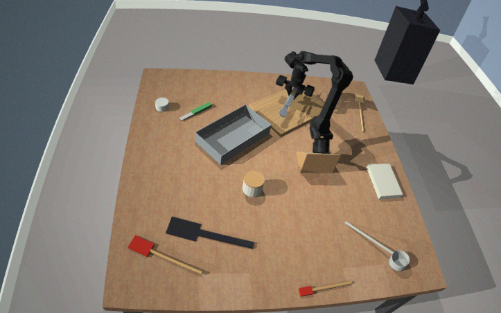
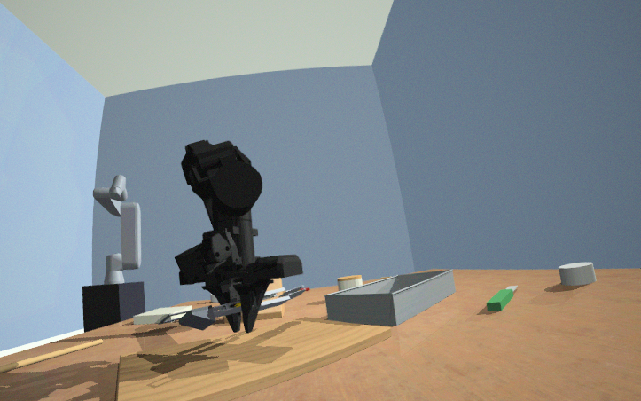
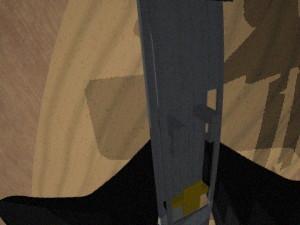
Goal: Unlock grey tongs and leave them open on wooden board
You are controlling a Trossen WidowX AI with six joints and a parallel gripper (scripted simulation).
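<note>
The yellow lock piece lies 10 mm to the left of my gripper tip and 40 mm above it. Also, from my gripper tip: wooden board 30 mm to the left, 40 mm below; grey roasting tin 300 mm ahead, 250 mm to the left, 20 mm below; green-handled tool 480 mm ahead, 110 mm to the left, 40 mm below.
</note>
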